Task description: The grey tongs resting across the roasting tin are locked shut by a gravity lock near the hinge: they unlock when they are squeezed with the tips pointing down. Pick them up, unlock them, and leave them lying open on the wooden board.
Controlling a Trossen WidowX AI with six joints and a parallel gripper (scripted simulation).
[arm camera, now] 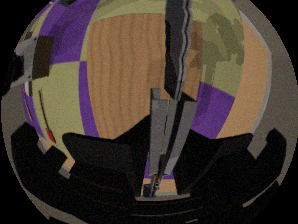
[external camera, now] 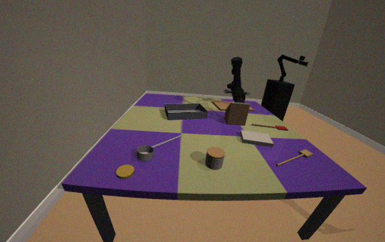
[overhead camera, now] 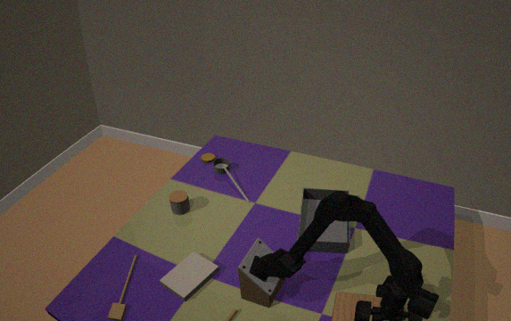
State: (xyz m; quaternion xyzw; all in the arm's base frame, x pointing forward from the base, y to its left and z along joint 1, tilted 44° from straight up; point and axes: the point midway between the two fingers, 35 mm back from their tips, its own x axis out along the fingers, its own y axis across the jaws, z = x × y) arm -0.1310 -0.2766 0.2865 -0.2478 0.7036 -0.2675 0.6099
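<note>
The wooden board is 9 cm below my gripper tip and 3 cm to the left of it. Also, from my gripper tip: grey roasting tin: 51 cm ahead, 25 cm to the left, 7 cm below; then slab: 65 cm to the left, 12 cm ahead, 8 cm below; then red spatula: 49 cm to the left, 13 cm behind, 9 cm below.
</note>
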